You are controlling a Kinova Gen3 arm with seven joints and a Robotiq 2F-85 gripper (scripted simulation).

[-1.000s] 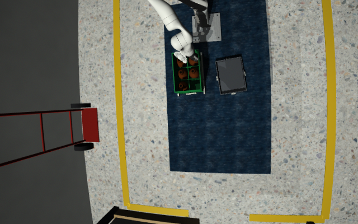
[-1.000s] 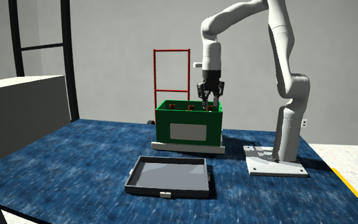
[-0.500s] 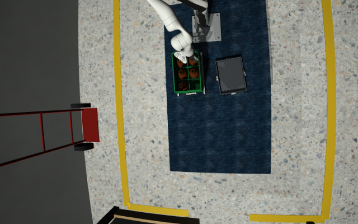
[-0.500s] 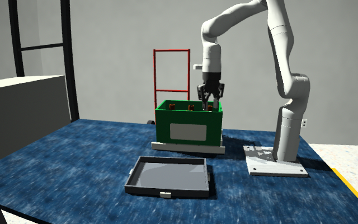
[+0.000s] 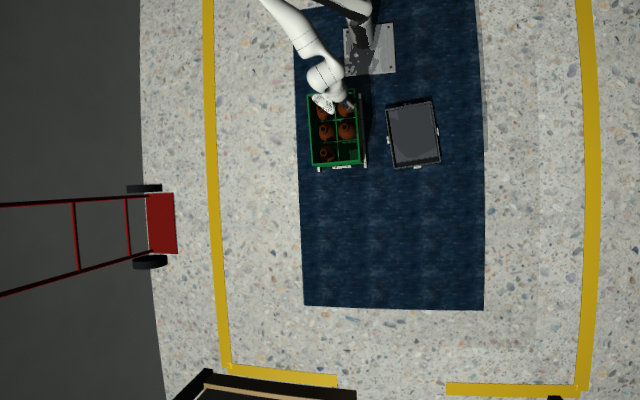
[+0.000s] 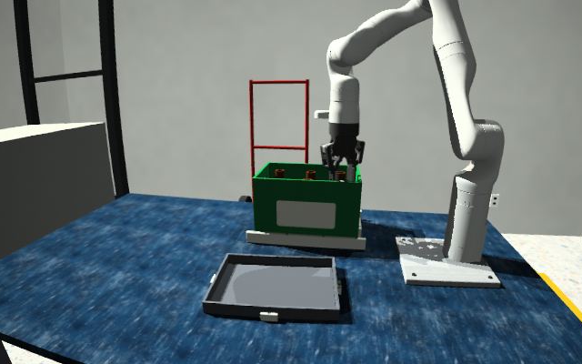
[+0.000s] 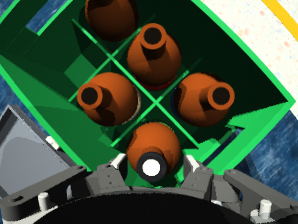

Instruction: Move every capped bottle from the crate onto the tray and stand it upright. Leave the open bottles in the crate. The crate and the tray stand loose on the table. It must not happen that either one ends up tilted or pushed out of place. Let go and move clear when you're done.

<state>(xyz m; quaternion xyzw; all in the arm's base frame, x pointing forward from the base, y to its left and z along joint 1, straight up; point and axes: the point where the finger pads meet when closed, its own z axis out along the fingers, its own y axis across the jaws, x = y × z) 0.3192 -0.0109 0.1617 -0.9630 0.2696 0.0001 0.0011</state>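
Right now the bottle is 90 mm below my hand. From my hand the other things lie so: grey tray (280 mm to the left, 160 mm below, 60 mm ahead); green crate (100 mm ahead, 90 mm below, 20 mm to the right).
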